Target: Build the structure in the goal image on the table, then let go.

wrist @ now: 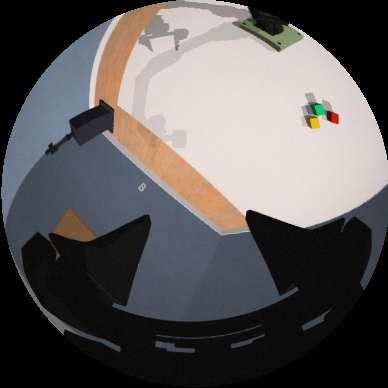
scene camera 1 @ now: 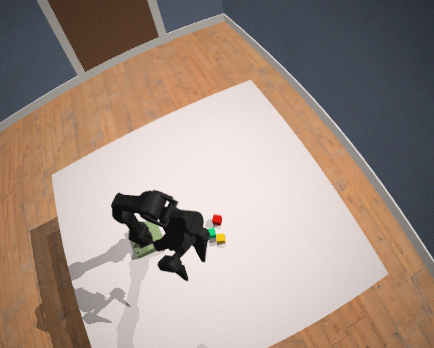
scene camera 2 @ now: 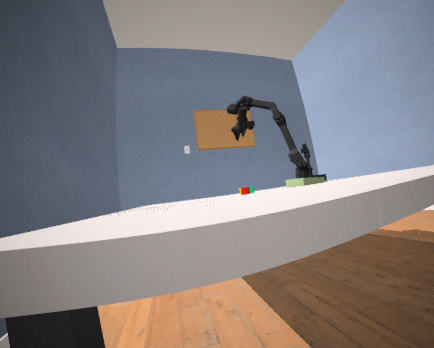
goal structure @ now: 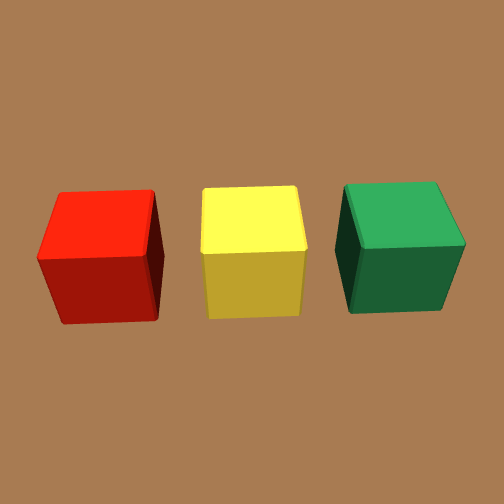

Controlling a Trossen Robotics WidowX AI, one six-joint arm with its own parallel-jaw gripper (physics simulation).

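Where they show: gripper, fingertip midpoint: (wrist: 198, 217) (scene camera 1: 195, 271) (scene camera 2: 240, 138); arm's base, origin of the base link: (scene camera 1: 145, 239) (scene camera 2: 303, 178).
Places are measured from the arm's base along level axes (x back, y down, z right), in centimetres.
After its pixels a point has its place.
Observation:
A red cube (scene camera 1: 217, 219) @[x -31.9, y 0.3, z 5.6 cm] (scene camera 2: 244, 190) @[x -32.8, y 1.7, z 3.8 cm] (wrist: 333, 117) @[x -31.4, y 0.3, z 5.5 cm] lies on the white table (scene camera 1: 280, 175) @[x -66.2, y 3.5, z -1.4 cm] (scene camera 2: 175, 215) @[x -67.2, y 3.6, z -53.9 cm] (wrist: 225, 150) @[x -20.2, y 3.5, z 46.0 cm]. A green cube (scene camera 1: 212, 233) @[x -27.4, y 0.2, z 10.4 cm] (scene camera 2: 252, 190) @[x -26.8, y 2.2, z 7.6 cm] (wrist: 318, 109) @[x -26.8, y 0.3, z 9.7 cm] and a yellow cube (scene camera 1: 221, 238) @[x -29.8, y 0.2, z 14.2 cm] (wrist: 313, 122) @[x -29.3, y 0.3, z 13.8 cm] lie close together near it; in scene camera 1 the arm partly covers the green one. In scene camera 2 the red cube hides most of the yellow one. The red cube stands a little apart from the other two in the wrist view. My gripper (scene camera 1: 195, 270) @[x -17.3, y -33.6, z 33.6 cm] (wrist: 198, 217) @[x -17.3, y -33.6, z 33.6 cm] is open and empty, high above the table.
The arm's green base plate (scene camera 1: 145, 249) @[x 1.6, y -0.1, z 4.5 cm] (scene camera 2: 296, 183) @[x -7.3, y 1.9, z -3.0 cm] (wrist: 280, 41) sits on the table. Shadows of the arm fall across the table near the base. A brown board (scene camera 2: 215, 130) hangs on the blue wall.

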